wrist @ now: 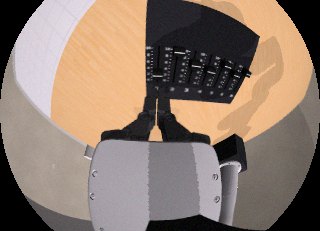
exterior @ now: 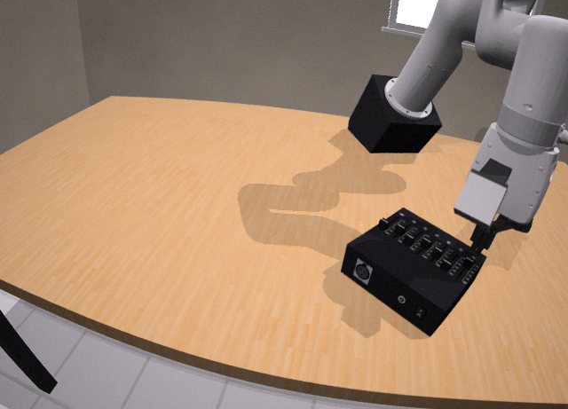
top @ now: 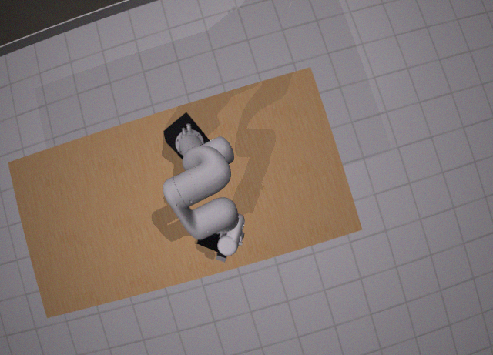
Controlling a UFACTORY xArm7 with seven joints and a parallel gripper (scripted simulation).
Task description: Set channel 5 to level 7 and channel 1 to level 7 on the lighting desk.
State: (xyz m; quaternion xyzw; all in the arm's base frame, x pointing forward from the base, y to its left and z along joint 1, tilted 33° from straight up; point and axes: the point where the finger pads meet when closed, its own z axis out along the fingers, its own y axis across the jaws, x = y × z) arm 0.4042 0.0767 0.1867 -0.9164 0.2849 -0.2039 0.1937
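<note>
Now: hand 3 cm above the fader, 2 cm short of it and 1 cm to the left of it.
</note>
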